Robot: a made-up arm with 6 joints. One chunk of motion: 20 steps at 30 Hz.
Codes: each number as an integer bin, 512 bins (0 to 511) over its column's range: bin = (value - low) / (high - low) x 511, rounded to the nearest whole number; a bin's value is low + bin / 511 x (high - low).
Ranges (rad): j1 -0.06..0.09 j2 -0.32..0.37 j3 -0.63..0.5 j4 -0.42..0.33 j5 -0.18..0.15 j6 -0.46..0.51
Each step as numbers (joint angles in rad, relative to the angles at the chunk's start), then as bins.
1 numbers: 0.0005 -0.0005 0.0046 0.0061 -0.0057 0.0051
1 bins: 206 237 287 290 270 245
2 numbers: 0.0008 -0.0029 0.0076 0.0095 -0.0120 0.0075
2 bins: 207 235 288 293 260 246
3 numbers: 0.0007 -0.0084 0.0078 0.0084 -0.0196 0.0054
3 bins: 207 231 288 292 248 245
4 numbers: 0.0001 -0.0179 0.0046 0.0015 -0.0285 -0.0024
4 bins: 205 224 287 287 235 241
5 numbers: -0.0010 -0.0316 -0.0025 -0.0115 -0.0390 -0.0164
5 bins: 201 214 284 278 218 234
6 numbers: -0.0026 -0.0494 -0.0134 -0.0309 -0.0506 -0.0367
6 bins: 196 200 279 265 200 223
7 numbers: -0.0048 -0.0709 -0.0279 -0.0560 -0.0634 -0.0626
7 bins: 188 184 272 248 181 209
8 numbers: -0.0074 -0.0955 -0.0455 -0.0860 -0.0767 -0.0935
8 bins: 179 166 264 228 160 193
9 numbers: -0.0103 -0.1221 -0.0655 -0.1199 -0.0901 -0.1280
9 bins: 169 147 255 204 139 175
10 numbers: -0.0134 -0.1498 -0.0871 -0.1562 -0.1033 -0.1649
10 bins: 159 126 246 180 119 155
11 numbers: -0.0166 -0.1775 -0.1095 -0.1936 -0.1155 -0.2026
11 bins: 148 106 235 154 100 136
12 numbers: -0.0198 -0.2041 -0.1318 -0.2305 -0.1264 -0.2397
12 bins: 137 86 225 129 83 116
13 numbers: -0.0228 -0.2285 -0.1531 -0.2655 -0.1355 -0.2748
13 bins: 127 68 216 105 69 98
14 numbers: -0.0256 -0.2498 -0.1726 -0.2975 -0.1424 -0.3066
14 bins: 117 52 207 83 58 81
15 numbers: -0.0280 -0.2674 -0.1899 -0.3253 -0.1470 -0.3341
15 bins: 109 39 199 65 51 66
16 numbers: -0.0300 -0.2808 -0.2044 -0.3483 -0.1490 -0.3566
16 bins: 102 29 192 49 48 54
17 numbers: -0.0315 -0.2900 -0.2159 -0.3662 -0.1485 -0.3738
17 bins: 97 22 187 37 49 45
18 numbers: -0.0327 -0.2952 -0.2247 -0.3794 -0.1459 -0.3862
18 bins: 93 18 183 28 53 39
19 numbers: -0.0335 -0.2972 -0.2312 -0.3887 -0.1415 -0.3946
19 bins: 90 17 180 21 60 34
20 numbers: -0.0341 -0.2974 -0.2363 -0.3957 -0.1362 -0.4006
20 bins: 88 17 178 17 68 31
